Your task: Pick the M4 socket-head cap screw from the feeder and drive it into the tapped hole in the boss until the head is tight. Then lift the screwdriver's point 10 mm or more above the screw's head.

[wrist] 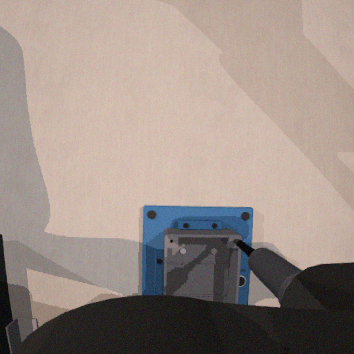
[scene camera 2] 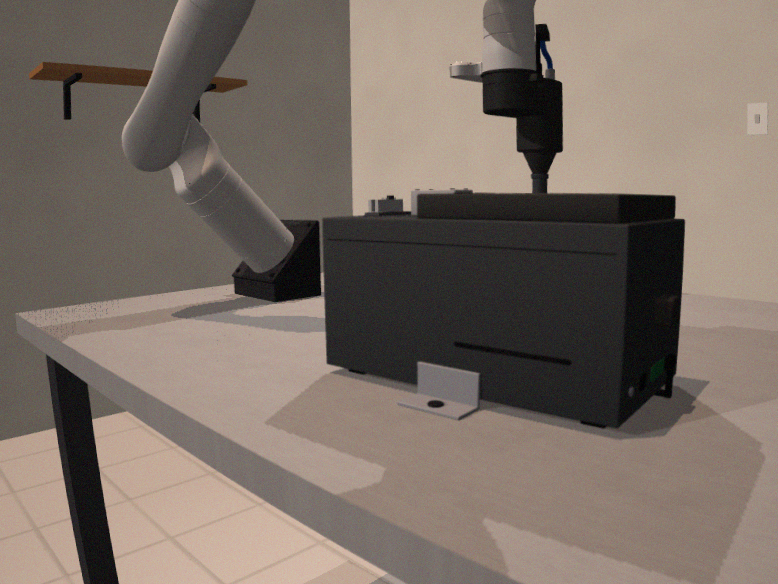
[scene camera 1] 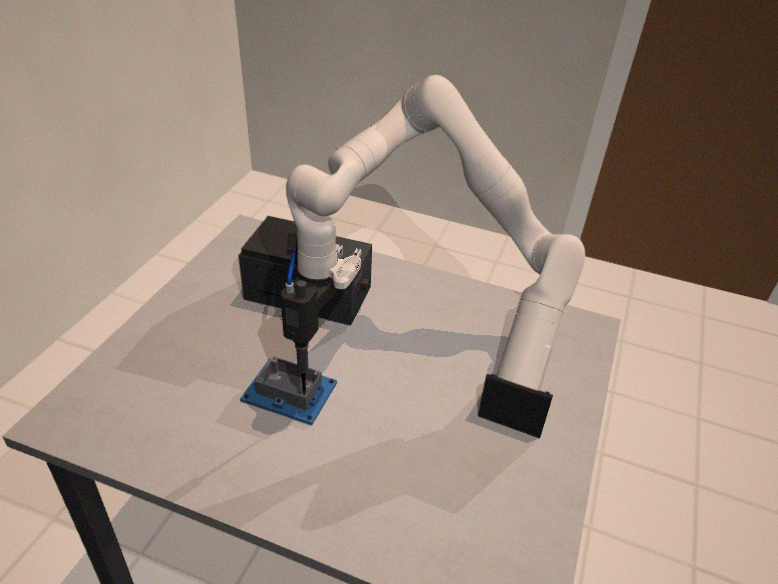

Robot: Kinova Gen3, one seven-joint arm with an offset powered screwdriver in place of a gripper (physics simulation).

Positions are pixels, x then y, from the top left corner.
Scene:
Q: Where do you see a blue plate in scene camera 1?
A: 254,399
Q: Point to a feeder lid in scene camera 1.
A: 269,242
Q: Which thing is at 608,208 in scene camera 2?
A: A feeder lid.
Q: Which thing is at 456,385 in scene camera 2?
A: A metal bracket.

